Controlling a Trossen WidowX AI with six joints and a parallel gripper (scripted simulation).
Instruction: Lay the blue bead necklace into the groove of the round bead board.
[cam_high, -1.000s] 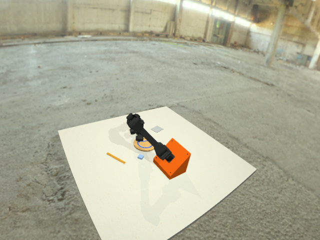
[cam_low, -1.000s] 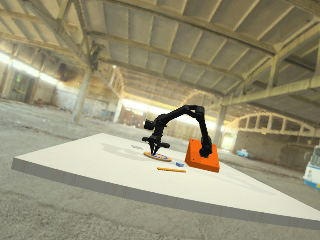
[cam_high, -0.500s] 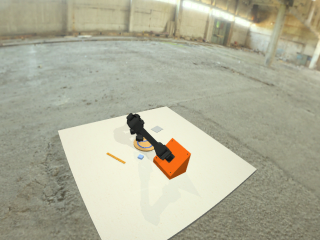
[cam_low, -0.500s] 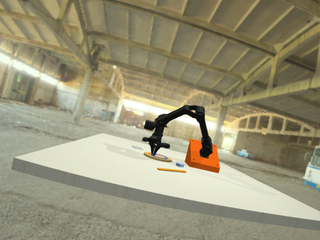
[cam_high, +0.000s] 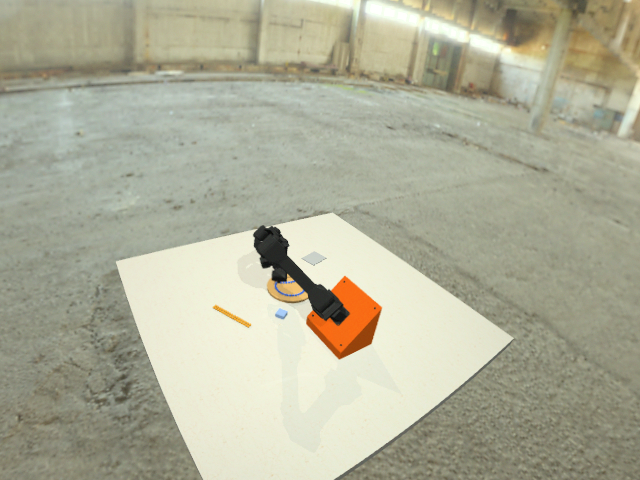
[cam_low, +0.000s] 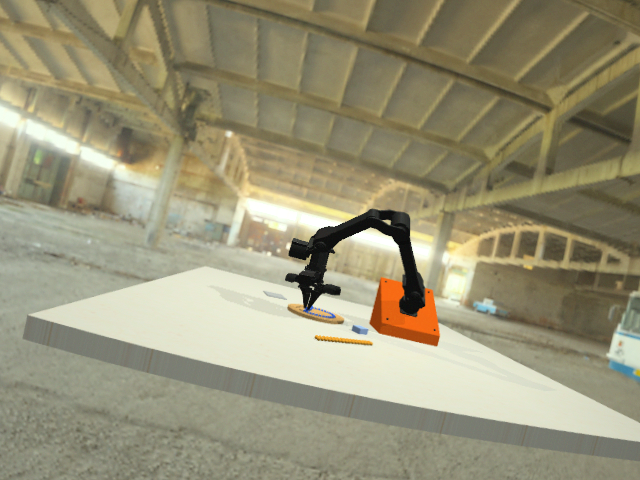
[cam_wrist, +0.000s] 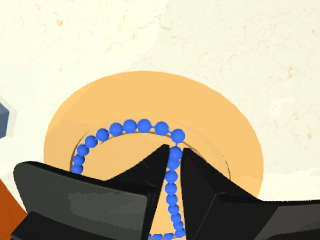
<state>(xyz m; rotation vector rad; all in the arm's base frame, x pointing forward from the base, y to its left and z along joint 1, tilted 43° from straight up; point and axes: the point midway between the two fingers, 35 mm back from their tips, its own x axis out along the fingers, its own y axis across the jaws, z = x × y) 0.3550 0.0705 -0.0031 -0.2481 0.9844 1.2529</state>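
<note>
My gripper tip is now 4 cm to the left of the round tan bead board, 4 cm past it and 1 cm above it. Also, from my gripper tip: flat grey tile: 27 cm to the right, 12 cm ahead, 2 cm below; then small light-blue block: 17 cm behind, 8 cm to the left, 1 cm below.
</note>
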